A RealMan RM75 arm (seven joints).
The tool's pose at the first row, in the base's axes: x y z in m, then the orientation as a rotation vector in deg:
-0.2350, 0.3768, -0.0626, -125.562, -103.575, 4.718
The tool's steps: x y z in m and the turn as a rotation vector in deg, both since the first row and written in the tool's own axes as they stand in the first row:
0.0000, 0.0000, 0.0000, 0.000, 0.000, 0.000
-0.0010, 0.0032, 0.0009, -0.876, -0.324, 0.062
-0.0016, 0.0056, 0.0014, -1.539, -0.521, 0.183
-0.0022, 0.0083, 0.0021, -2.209, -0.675, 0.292
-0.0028, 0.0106, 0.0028, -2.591, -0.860, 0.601
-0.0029, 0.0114, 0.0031, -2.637, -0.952, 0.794
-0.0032, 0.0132, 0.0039, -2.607, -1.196, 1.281
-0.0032, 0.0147, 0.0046, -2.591, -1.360, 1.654
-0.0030, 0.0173, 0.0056, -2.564, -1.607, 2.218
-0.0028, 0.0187, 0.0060, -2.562, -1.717, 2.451
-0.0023, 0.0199, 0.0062, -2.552, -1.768, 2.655
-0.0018, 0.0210, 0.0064, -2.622, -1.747, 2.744
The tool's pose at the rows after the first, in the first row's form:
-0.2350, 0.3768, -0.0626, -125.562, -103.575, 4.718
-0.2324, 0.3755, -0.0644, -126.328, -104.053, 4.313
-0.2303, 0.3746, -0.0656, -126.959, -104.308, 3.966
-0.2281, 0.3737, -0.0671, -127.569, -104.554, 3.560
-0.2262, 0.3729, -0.0685, -128.180, -104.474, 3.489
-0.2255, 0.3727, -0.0690, -128.423, -104.331, 3.593
-0.2240, 0.3723, -0.0703, -128.938, -103.912, 4.000
-0.2228, 0.3722, -0.0713, -129.329, -103.579, 4.279
-0.2205, 0.3721, -0.0729, -129.915, -103.073, 4.704
-0.2192, 0.3722, -0.0737, -130.165, -102.870, 4.881
-0.2180, 0.3725, -0.0741, -130.363, -102.665, 4.992
-0.2169, 0.3728, -0.0745, -130.485, -102.583, 4.924

